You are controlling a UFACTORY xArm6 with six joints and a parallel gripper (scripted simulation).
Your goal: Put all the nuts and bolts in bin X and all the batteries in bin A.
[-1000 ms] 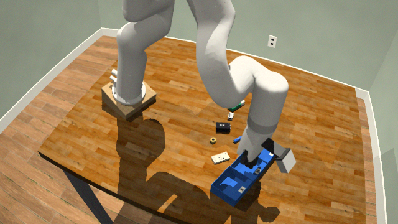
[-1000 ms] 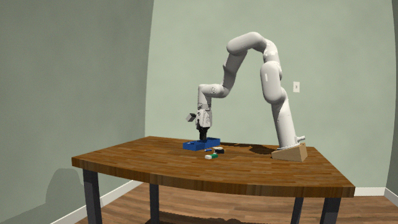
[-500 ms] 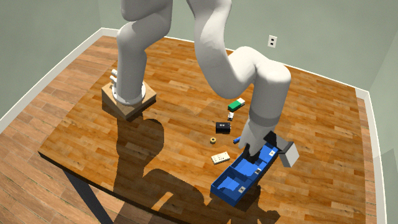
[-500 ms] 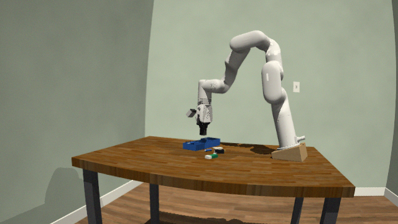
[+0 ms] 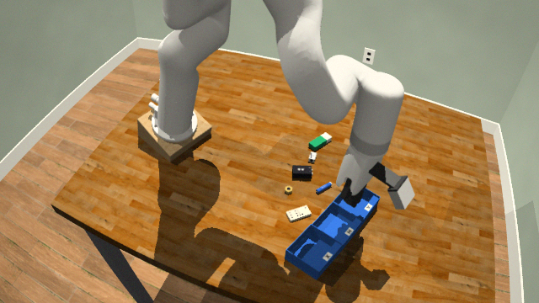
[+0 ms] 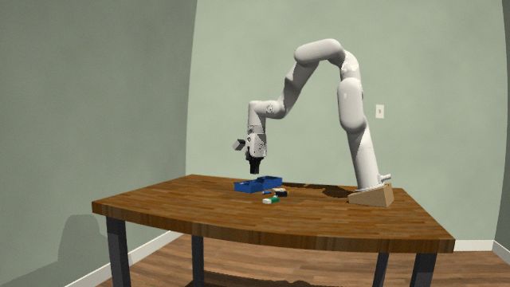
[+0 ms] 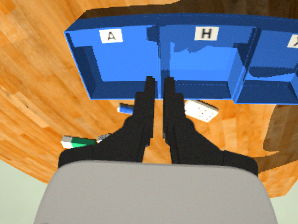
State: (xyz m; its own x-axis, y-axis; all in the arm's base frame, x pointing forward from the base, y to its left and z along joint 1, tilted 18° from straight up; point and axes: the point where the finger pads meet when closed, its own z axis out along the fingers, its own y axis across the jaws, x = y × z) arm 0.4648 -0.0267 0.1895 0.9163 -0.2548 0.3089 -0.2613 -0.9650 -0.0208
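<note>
Right now my hand is 150 mm past the brass nut, 20 mm to the right of it and 80 mm above it. The rest, counted from my hand: blue bin (10 mm behind, 40 mm to the right, 70 mm below); blue battery (80 mm behind, 60 mm to the left, 80 mm below); white domino (100 mm behind, 30 mm to the right, 80 mm below).
</note>
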